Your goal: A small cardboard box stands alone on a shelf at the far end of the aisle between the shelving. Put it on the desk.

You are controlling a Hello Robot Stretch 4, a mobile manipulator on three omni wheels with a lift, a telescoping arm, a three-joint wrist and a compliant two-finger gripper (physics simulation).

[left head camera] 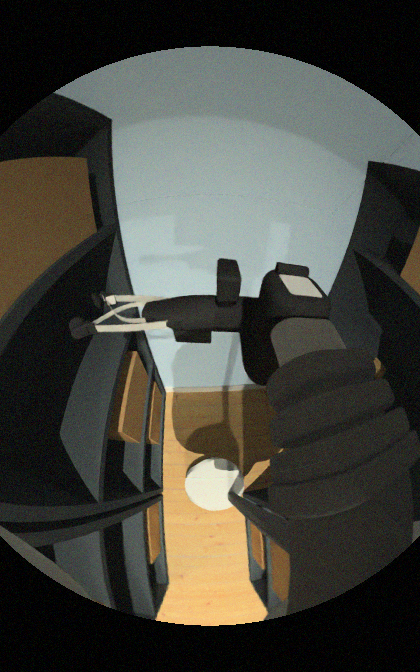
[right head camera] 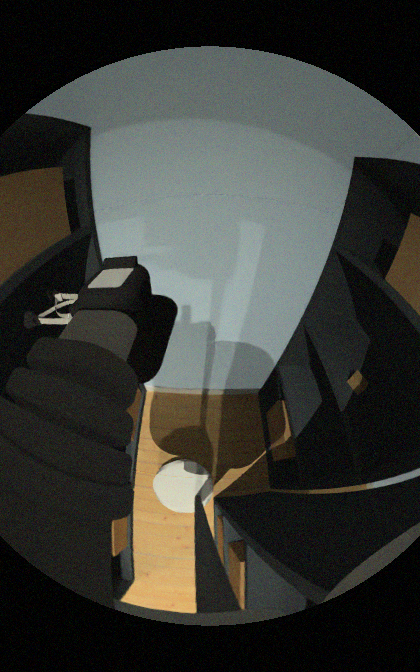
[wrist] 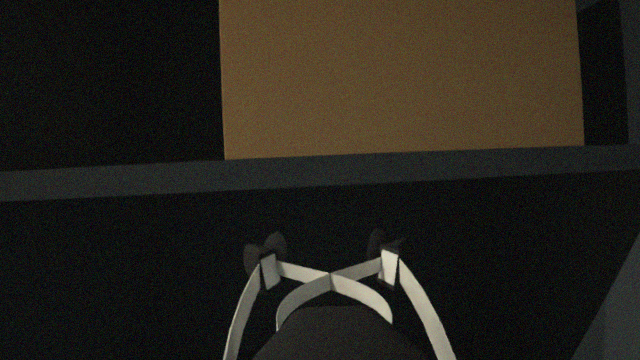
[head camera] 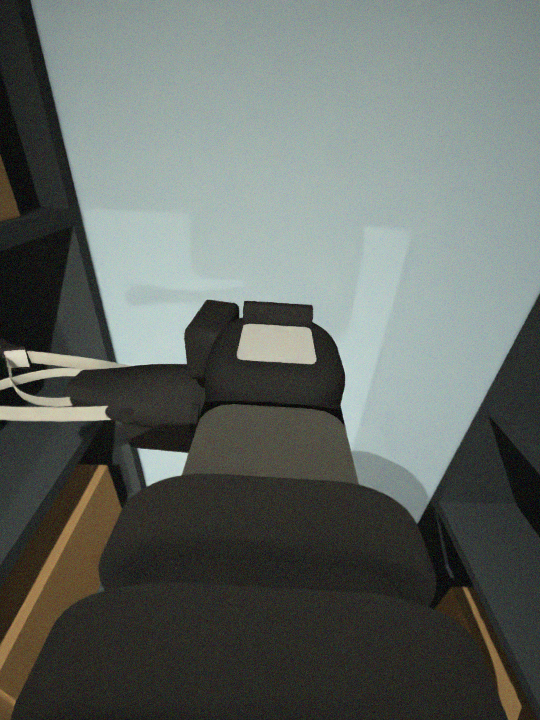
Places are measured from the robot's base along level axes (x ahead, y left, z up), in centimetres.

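Where they show: gripper, fingertip midpoint: (wrist: 327,250).
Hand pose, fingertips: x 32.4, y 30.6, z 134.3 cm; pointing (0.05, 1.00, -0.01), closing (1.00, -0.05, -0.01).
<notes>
After its pixels a point has its place.
A small cardboard box (right head camera: 357,381) stands alone on a shelf of the right shelving in the right head view. A sliver of this box (left head camera: 379,367) shows past the arm in the left head view. My gripper (left head camera: 87,314) (right head camera: 42,307) (wrist: 327,250) {x 32.4, y 30.6, z 134.3 cm} is open and empty. It points to the left shelving, on the other side of the aisle from the small box. In the wrist view its fingers are before a dark compartment, below a shelf board (wrist: 350,169) {x 35.9, y 40.5, z 140.4 cm}. In the head camera view the fingertips are partly cut off at the left edge. The desk cannot be made out.
A large cardboard box (wrist: 400,75) {x 42.5, y 42.7, z 150.9 cm} (left head camera: 45,225) (right head camera: 30,220) stands above that board. More boxes (head camera: 63,558) {x 44.3, y 42.8, z 75.6 cm} (right head camera: 281,430) stand low on both sides. The arm covers much of the aisle. A pale wall (head camera: 279,145) {x 84.8, y 0.7, z 154.9 cm} closes the end. A white disc (left head camera: 207,485) shows over the floor.
</notes>
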